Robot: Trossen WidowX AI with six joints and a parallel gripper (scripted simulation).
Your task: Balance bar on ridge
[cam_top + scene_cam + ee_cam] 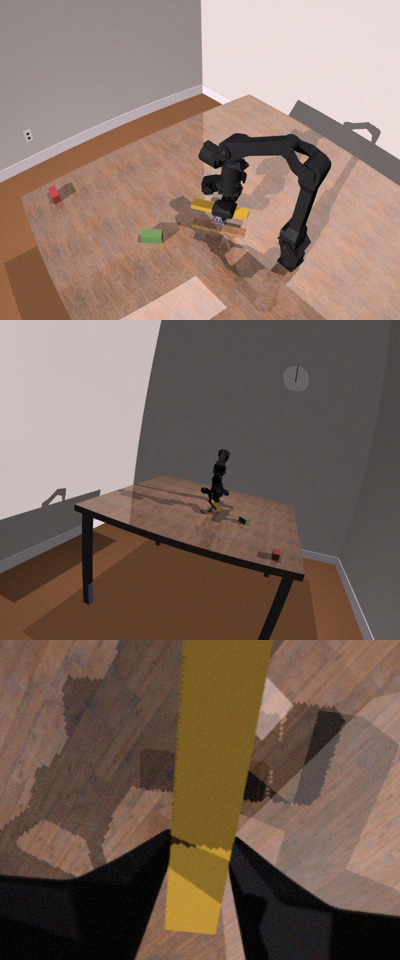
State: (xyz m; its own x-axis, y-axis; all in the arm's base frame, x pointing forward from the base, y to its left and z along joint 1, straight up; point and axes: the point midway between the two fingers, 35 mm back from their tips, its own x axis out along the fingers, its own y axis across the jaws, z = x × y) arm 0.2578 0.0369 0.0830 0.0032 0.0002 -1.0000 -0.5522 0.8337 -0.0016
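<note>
My gripper tip is now 20 mm short of the yellow bar and 20 mm to the right of it. From my gripper tip the other things lie so: red block: 480 mm ahead, 460 mm to the left, 30 mm below; then green block: 90 mm ahead, 240 mm to the left, 30 mm below.
</note>
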